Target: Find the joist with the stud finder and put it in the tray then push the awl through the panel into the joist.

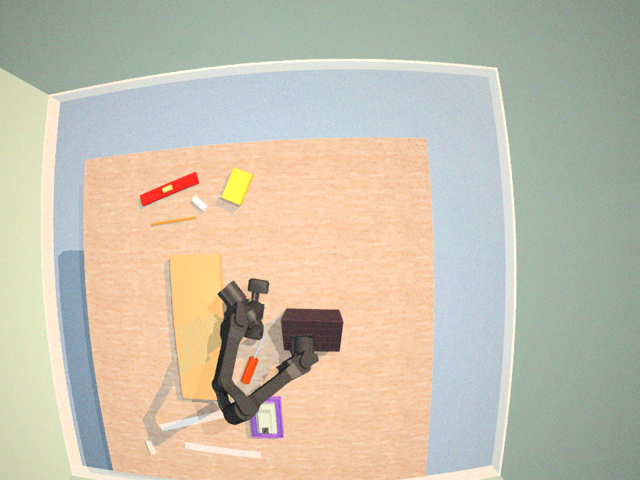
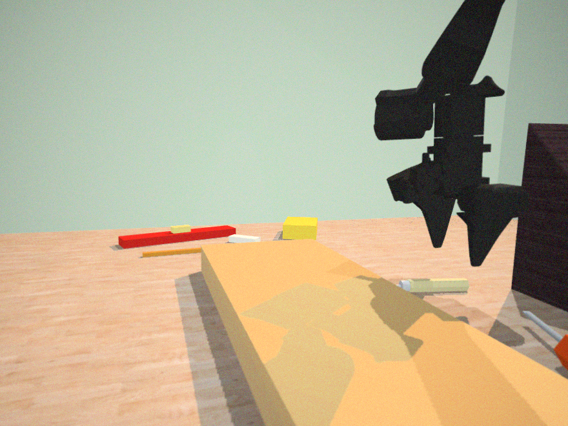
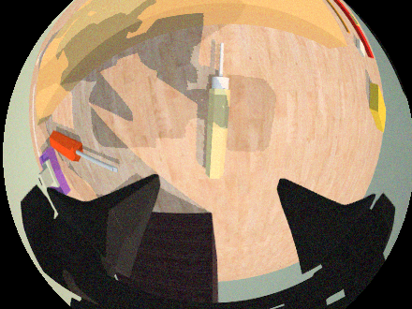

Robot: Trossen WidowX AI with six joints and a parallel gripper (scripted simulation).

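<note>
Now: gripper tip 60 mm short of the awl, 40 mm above it and 10 mm to the left of it. The rest, counted from my gripper tip: yellow block: 400 mm to the right, 40 mm ahead, 30 mm below; orange pencil: 310 mm to the right, 290 mm ahead, 40 mm below; purple tray: 420 mm to the left, 50 mm ahead, 30 mm below.
</note>
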